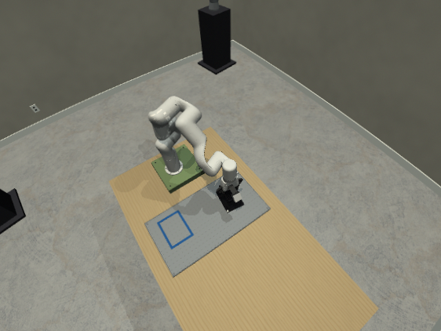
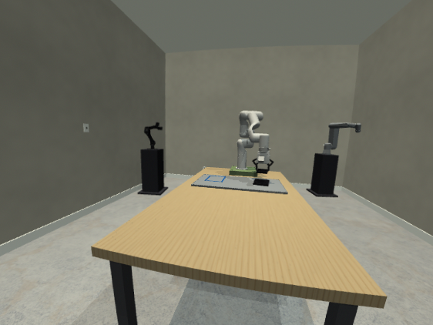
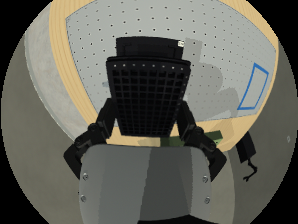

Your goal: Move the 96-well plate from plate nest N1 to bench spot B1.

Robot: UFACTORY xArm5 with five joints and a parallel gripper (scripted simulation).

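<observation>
Now: hand 110 mm above the black plate nest N1. The rest, counted from my hand: black 96-well plate: 10 mm below.
</observation>
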